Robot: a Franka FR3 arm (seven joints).
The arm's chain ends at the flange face. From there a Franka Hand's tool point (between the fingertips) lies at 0.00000 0.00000 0.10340 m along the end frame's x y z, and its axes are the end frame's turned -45 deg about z.
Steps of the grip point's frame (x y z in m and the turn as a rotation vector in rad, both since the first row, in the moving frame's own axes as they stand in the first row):
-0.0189, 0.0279, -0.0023, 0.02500, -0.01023, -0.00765
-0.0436, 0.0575, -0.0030, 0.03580, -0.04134, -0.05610
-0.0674, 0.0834, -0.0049, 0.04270, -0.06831, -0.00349
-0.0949, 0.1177, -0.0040, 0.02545, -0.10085, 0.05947
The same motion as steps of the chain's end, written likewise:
0.0089, 0.0342, -0.0023, 0.01044, -0.02491, -0.00765
0.0155, 0.0709, -0.0028, -0.00392, -0.05455, -0.05610
0.0194, 0.1047, -0.0046, -0.01811, -0.07850, -0.00349
0.0255, 0.1451, -0.0034, -0.05332, -0.08931, 0.05947

